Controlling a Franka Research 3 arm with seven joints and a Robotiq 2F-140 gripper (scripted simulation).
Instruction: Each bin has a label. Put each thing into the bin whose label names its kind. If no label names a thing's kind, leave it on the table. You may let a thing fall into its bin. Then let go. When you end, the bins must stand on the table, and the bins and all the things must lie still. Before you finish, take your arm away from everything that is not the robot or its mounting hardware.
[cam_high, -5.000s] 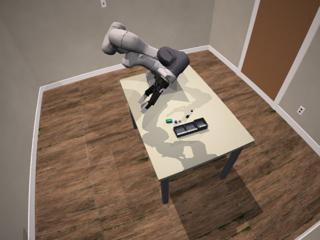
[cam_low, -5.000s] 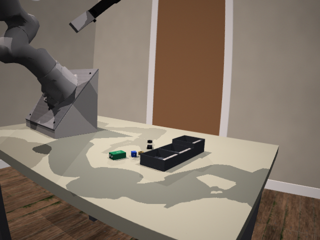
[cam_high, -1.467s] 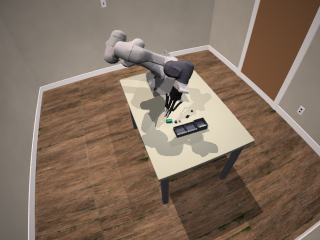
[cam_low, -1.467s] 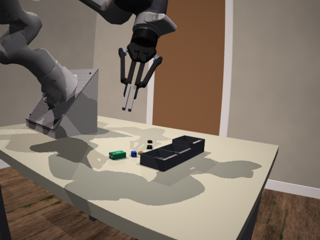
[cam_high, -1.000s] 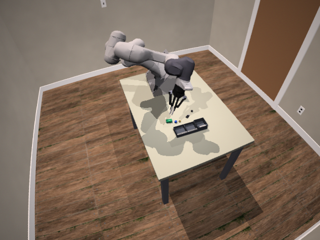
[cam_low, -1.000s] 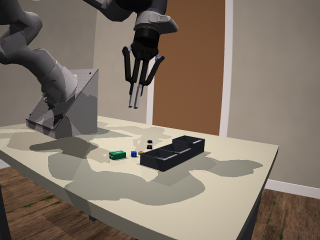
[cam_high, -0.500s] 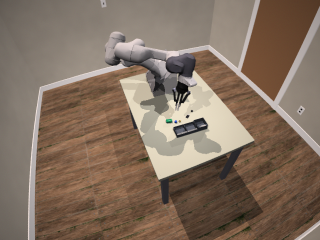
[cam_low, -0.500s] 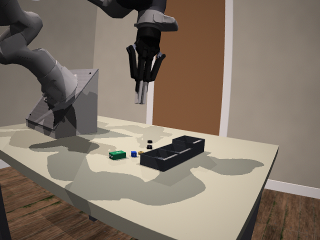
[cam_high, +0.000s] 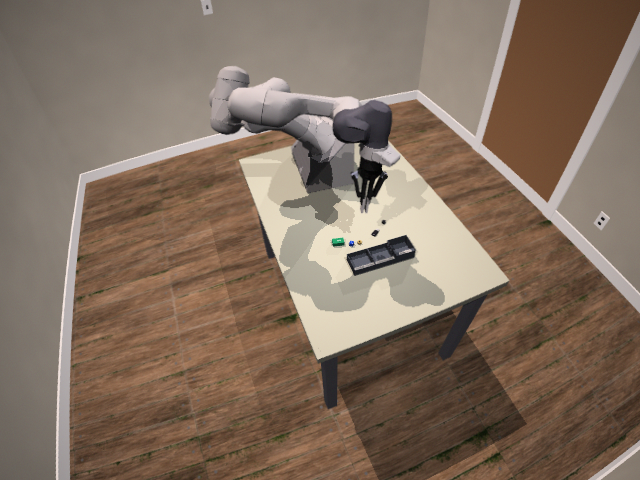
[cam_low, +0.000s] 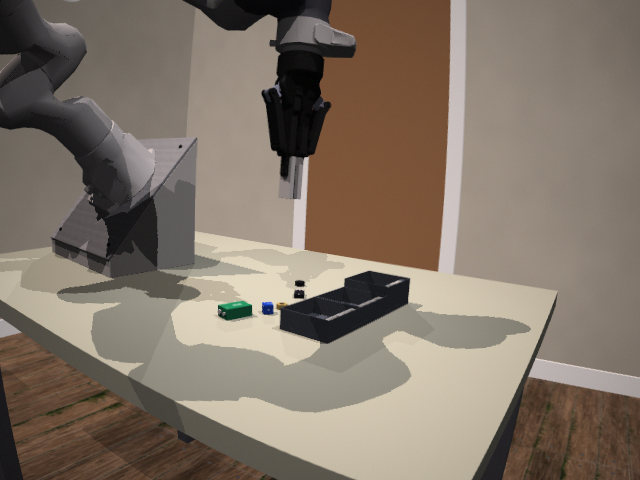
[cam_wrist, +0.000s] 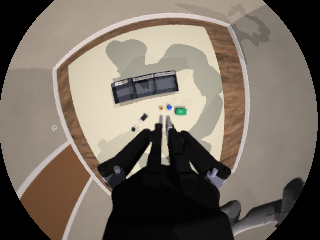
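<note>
The joined bins is 19 cm below my hand, 10 cm ahead of it and 4 cm to the left of it. Round my hand: tan ring: 21 cm below, 1 cm to the right; then small blue cube: 20 cm below, 4 cm to the right; then small black piece: 21 cm below, 7 cm to the left, 3 cm behind.
</note>
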